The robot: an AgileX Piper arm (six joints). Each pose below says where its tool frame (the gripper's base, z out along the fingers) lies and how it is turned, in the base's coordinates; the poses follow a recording.
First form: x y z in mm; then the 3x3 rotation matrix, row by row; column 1 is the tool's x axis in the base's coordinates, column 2 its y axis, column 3 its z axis. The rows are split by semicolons.
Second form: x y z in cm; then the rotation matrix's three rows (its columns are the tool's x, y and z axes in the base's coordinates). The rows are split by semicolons. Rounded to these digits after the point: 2 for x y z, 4 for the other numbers.
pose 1, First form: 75.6 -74.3 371.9; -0.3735 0.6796 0.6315; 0.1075 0.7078 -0.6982; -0.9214 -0.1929 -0.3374
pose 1, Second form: 7.56 -7.43 37.19; -0.3735 0.6796 0.6315; 0.1075 0.7078 -0.6982; -0.9214 -0.1929 -0.3374
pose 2, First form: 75.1 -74.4 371.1; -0.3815 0.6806 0.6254; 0.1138 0.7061 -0.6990; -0.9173 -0.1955 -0.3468
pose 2, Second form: 7.51 -7.44 37.11; -0.3815 0.6806 0.6254; 0.1138 0.7061 -0.6990; -0.9173 -0.1955 -0.3468
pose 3, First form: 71.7 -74.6 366.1; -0.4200 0.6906 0.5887; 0.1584 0.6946 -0.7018; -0.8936 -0.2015 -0.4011
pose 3, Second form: 7.17 -7.46 36.61; -0.4200 0.6906 0.5887; 0.1584 0.6946 -0.7018; -0.8936 -0.2015 -0.4011
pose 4, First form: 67.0 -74.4 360.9; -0.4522 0.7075 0.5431; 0.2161 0.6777 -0.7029; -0.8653 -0.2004 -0.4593
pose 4, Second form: 6.70 -7.44 36.09; -0.4522 0.7075 0.5431; 0.2161 0.6777 -0.7029; -0.8653 -0.2004 -0.4593
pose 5, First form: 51.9 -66.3 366.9; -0.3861 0.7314 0.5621; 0.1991 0.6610 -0.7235; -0.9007 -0.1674 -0.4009
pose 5, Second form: 5.19 -6.63 36.69; -0.3861 0.7314 0.5621; 0.1991 0.6610 -0.7235; -0.9007 -0.1674 -0.4009
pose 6, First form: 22.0 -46.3 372.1; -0.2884 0.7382 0.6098; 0.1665 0.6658 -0.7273; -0.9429 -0.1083 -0.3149
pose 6, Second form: 2.20 -4.63 37.21; -0.2884 0.7382 0.6098; 0.1665 0.6658 -0.7273; -0.9429 -0.1083 -0.3149
